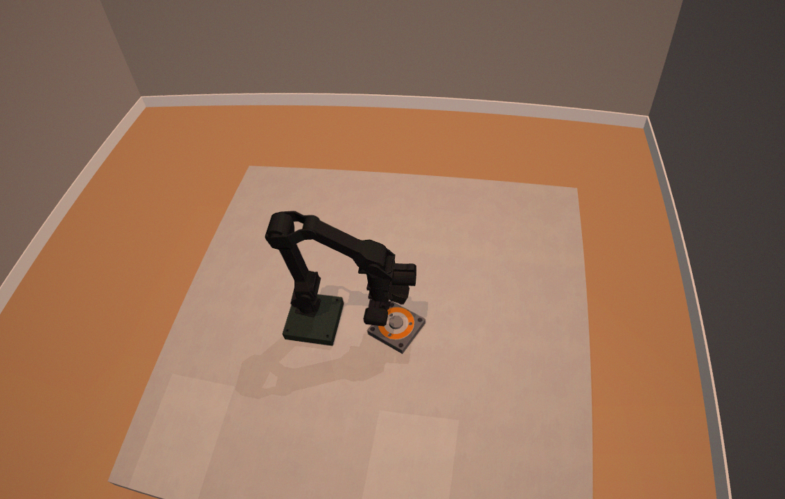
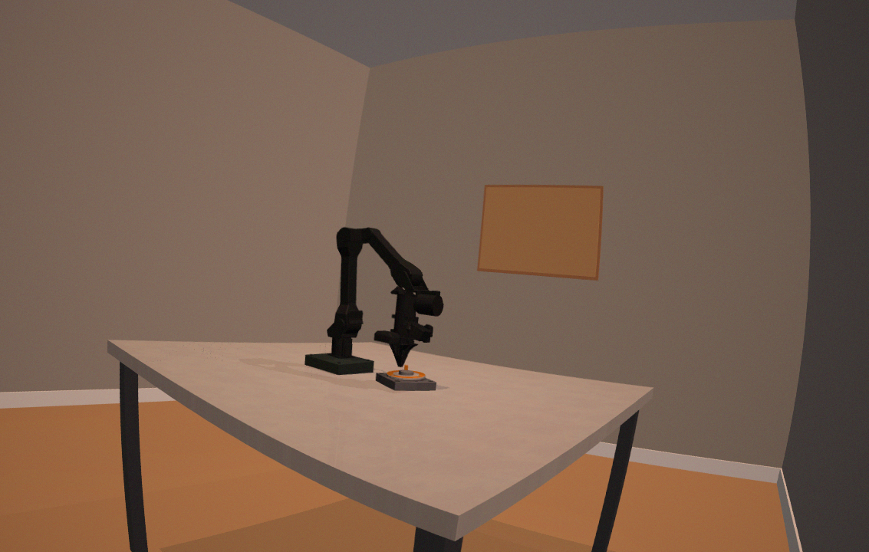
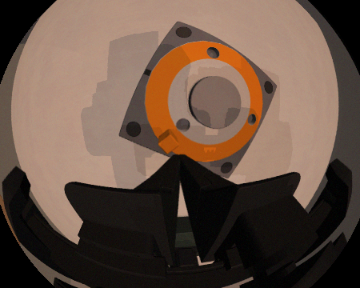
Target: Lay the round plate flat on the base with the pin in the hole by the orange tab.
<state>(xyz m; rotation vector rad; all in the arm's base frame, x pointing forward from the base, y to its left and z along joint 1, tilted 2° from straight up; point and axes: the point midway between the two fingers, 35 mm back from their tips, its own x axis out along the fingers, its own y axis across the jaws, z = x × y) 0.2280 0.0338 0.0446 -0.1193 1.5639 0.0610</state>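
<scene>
The square grey base lies 50 mm ahead of my gripper tip, 20 mm to the right of it and 20 mm below it.
</scene>
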